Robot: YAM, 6 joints.
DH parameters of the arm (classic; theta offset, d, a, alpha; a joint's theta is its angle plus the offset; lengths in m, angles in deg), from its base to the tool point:
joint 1: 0 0.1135 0.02 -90
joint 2: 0 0 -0.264 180
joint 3: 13.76 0 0.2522 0
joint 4: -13.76 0 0.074 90
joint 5: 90 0 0 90
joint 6: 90 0.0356 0 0
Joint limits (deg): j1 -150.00..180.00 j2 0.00..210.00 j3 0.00..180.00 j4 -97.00..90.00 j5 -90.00..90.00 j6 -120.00..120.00
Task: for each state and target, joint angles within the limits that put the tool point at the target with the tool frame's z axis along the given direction. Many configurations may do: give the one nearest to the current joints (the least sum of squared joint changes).
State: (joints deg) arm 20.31 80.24 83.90 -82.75 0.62 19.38
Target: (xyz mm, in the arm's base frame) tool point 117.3 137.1 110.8 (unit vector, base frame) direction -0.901 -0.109 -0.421
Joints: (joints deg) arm 43.35 110.64 45.22 -84.61 -32.61 19.38
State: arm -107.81 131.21 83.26 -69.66 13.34 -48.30
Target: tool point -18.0 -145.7 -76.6 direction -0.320 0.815 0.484
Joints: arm -92.17 179.47 65.24 -96.88 20.51 -48.30
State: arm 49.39 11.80 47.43 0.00 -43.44 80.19
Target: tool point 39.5 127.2 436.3 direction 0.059 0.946 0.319
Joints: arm 68.20 37.90 53.74 3.67 -17.24 80.19
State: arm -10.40 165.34 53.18 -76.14 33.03 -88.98
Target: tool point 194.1 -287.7 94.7 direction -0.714 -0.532 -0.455
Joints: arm -50.76 120.77 68.88 -43.09 62.82 -88.98
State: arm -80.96 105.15 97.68 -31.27 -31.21 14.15
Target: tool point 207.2 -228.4 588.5 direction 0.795 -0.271 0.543
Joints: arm -50.72 89.71 111.56 15.44 -26.34 14.15
